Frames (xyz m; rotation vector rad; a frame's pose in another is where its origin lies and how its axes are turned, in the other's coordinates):
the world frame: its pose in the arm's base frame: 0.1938 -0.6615 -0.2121 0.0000 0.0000 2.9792
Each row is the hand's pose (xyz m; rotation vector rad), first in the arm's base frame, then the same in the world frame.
Working: the arm's base frame: its pose in the world frame: 0.2982 -0.6215 0.2121 0.0000 0.0000 -2.9792

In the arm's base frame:
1: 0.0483 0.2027 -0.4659 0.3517 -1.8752 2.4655
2: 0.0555 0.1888 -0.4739 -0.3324 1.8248 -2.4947
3: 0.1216 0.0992 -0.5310 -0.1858 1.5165 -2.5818
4: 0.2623 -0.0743 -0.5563 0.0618 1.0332 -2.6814
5: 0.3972 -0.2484 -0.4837 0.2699 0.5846 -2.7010
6: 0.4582 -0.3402 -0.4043 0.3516 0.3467 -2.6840
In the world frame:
1: 0.2833 -0.8293 -0.2538 -1.2713 -0.3472 0.1123
2: 0.2740 -0.8168 -0.2618 -1.2369 -0.3309 0.1749
3: 0.1942 -0.7390 -0.3189 -1.0481 -0.2159 0.2952
4: 0.0273 -0.5905 -0.3442 -0.7357 -0.0158 0.4285
5: -0.1339 -0.4406 -0.2716 -0.4372 0.1602 0.5277
6: -0.2090 -0.3598 -0.1922 -0.2736 0.2357 0.5754

